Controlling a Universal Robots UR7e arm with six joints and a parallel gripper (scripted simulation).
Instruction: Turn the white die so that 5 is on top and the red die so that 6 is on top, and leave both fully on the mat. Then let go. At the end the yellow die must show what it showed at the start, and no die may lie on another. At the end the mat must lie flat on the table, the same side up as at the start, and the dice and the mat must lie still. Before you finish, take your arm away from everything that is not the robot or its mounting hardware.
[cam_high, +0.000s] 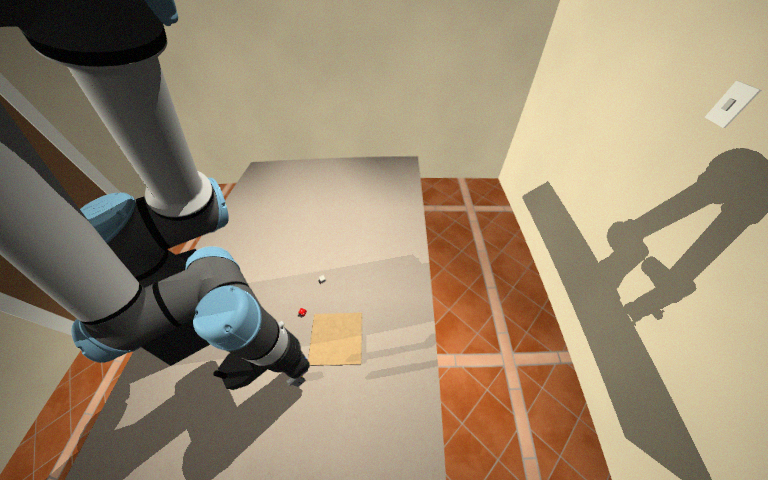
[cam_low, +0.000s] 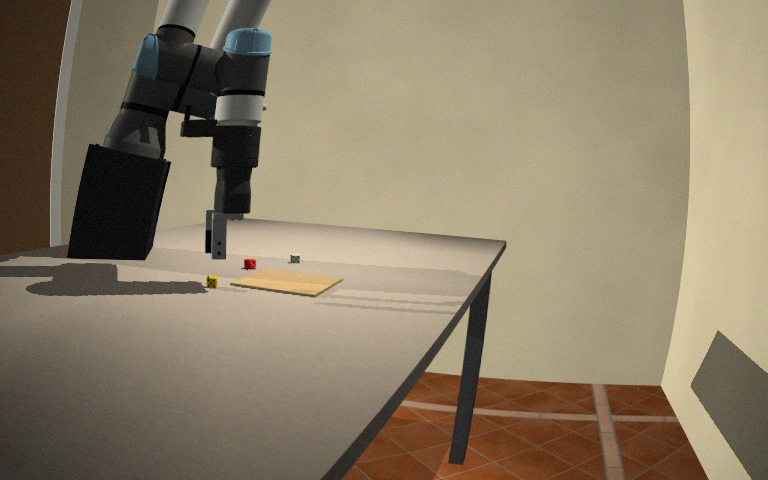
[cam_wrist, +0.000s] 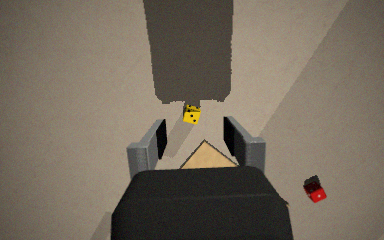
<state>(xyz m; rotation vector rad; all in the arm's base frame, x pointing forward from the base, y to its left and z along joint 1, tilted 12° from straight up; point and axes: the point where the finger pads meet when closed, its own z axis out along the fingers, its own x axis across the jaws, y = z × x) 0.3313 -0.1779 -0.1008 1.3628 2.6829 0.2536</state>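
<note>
Now: hand 6 cm above the yellow die and 1 cm to the left of it. The rest, counted from my hand: white die (28 cm to the left, 6 cm below, 5 cm ahead); then red die (17 cm to the left, 6 cm below, 1 cm behind); then tan mat (9 cm to the left, 9 cm ahead, 6 cm below).
</note>
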